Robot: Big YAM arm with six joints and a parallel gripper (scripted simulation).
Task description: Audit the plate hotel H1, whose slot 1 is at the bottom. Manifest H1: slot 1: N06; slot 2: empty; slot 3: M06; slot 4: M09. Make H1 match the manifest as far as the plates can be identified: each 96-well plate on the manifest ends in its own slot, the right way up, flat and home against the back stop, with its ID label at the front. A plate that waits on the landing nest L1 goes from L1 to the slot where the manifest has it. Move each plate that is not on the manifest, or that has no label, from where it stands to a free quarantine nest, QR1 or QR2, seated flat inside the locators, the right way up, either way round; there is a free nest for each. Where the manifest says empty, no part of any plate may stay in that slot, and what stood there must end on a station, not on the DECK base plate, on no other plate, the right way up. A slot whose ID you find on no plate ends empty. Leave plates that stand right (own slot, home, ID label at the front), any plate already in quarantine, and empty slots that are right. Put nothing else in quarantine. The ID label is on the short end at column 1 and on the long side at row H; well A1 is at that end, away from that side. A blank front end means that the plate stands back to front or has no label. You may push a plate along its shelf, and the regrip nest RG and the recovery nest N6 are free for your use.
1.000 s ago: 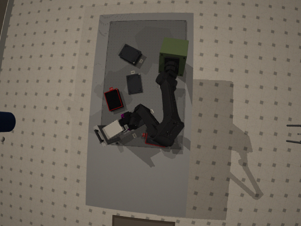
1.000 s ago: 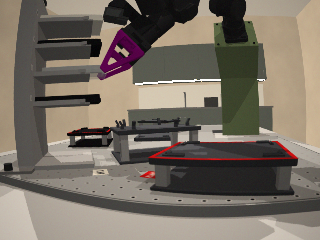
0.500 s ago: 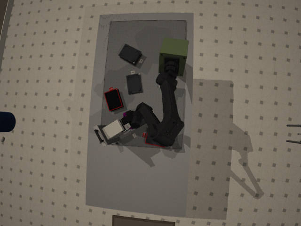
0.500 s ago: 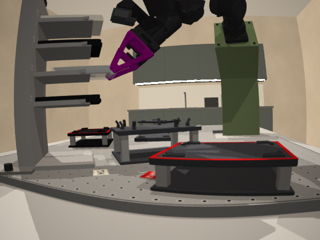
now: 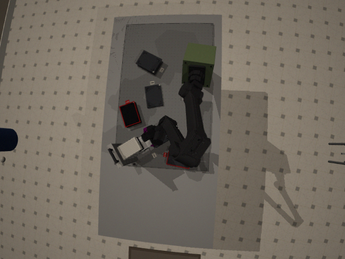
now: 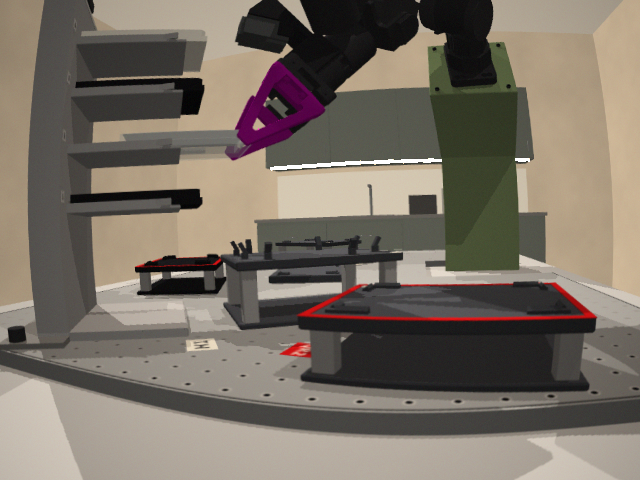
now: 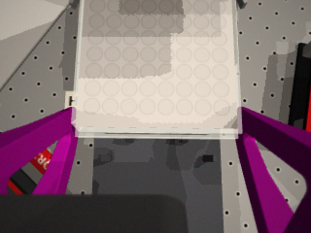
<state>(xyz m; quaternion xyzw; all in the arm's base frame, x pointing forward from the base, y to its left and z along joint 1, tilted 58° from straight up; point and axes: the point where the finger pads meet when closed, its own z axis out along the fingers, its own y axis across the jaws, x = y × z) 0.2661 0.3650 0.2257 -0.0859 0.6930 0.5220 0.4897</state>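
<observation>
My gripper is now 50 mm short of the clear 96-well plate and 40 mm to the right of it. Also, from my hand: white well plate: 80 mm ahead, 70 mm to the left, 100 mm above; then regrip nest RG: 50 mm behind, 40 mm to the right, 120 mm below; then A1 mark: 140 mm behind, 50 mm to the right, 110 mm below.
</observation>
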